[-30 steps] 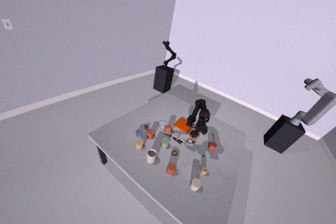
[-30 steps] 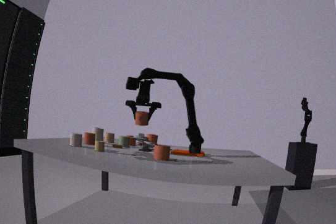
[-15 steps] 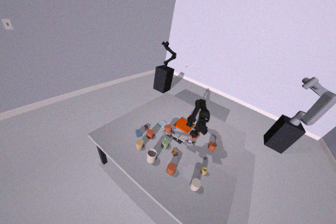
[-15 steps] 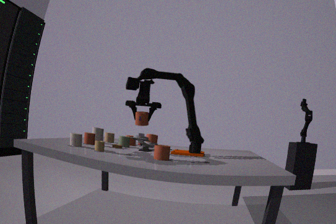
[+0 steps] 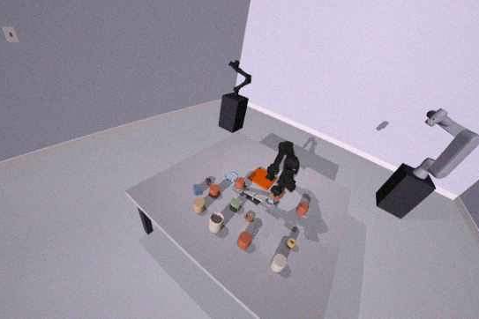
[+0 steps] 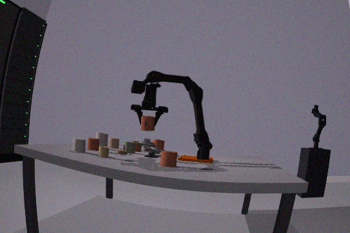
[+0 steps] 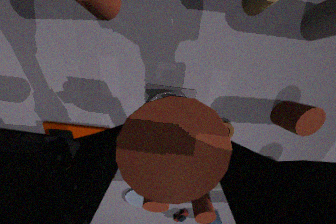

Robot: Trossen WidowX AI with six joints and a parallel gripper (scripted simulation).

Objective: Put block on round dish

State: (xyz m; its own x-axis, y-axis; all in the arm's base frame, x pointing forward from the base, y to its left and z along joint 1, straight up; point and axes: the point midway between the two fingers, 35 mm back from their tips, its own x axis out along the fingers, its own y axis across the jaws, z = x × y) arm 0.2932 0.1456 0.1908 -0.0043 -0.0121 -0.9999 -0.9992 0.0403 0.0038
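My gripper tip is 80 mm above the grey block and 10 mm to the left of it. From my gripper tip the other things lie so: balance: 150 mm below, 140 mm to the right; pale round dish: 390 mm to the right, 170 mm below, 80 mm behind; balance beam: 140 mm to the right, 130 mm below.
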